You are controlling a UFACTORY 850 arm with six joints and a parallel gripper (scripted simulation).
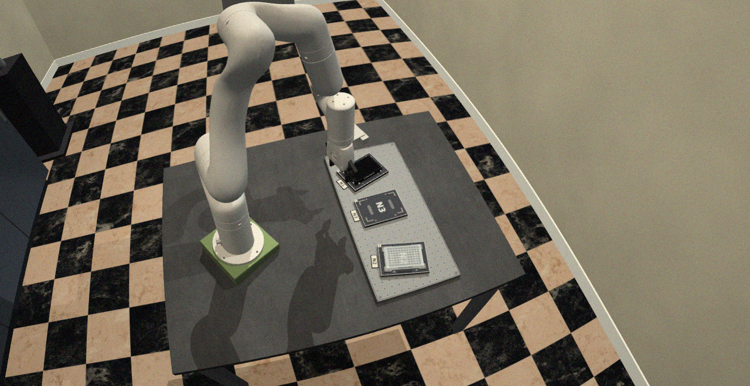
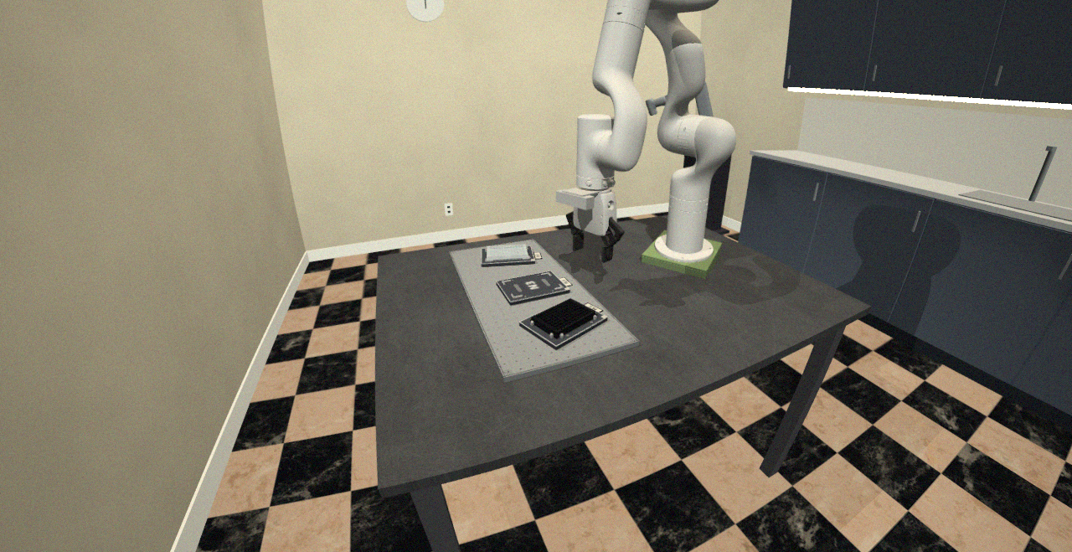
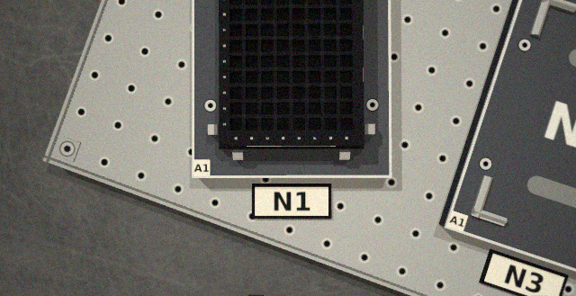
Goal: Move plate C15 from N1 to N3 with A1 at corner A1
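Now: the black plate C15 11 cm below my hand, 11 cm ahead of it and 7 cm to the left of it. The rest, counted from my hand: dark nest base: 13 cm below, 11 cm to the right, 11 cm ahead; white plate C51: 33 cm to the right, 11 cm below, 11 cm ahead.
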